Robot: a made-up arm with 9 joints. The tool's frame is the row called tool.
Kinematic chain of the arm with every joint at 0, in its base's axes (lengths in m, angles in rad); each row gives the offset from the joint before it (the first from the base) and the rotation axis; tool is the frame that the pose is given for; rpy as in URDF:
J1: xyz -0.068 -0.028 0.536 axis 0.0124 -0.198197 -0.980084
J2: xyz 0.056 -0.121 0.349 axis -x
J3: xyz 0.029 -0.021 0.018 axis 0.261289 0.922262 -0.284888
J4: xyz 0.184 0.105 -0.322 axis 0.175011 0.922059 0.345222
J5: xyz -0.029 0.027 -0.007 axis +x
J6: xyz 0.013 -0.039 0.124 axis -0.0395 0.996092 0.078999
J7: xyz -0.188 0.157 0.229 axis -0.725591 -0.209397 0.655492
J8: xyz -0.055 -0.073 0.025 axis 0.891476 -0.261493 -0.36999
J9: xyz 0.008 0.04 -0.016 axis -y
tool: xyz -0.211 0.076 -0.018 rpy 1.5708 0 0
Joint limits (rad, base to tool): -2.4..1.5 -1.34..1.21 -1.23..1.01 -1.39..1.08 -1.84..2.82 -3.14..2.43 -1.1..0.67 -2.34..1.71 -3..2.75
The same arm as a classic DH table. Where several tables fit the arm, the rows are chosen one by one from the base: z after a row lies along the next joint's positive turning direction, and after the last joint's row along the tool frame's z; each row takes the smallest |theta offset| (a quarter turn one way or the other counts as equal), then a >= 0, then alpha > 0; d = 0 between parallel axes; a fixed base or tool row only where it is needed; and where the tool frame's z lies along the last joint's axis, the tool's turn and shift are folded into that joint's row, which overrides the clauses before.
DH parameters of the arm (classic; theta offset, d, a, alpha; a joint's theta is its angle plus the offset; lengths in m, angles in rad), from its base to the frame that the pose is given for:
base (fixed): 0.0625 0.653 -0.0696 2.9417
J1: -1.5096 -0.1988 -0.1878 1.5832
J2: -1.4707 -0.0958 0.011 -1.8352
J3: 1.5133 0.5854 0.1105 0.6472
J4: -1.3644 -0.447 -0.016 -1.3949
J5: -0.2791 -0.0212 0.1267 1.6103
J6: 0.7417 0.1889 0.0369 1.6993
J7: 0.6591 0.4097 -0.0496 2.5582
J8: 0.6362 0.0817 -0.0117 -1.3062
J9: -1.0923 0 -0.2118 0
tool (fixed): -0.0851 -0.1197 0 0
Joint limits (rad, base to tool): -2.4..1.5 -1.34..1.21 -1.23..1.01 -1.39..1.08 -1.84..2.82 -3.14..2.43 -1.1..0.67 -2.34..1.71 -3..2.75

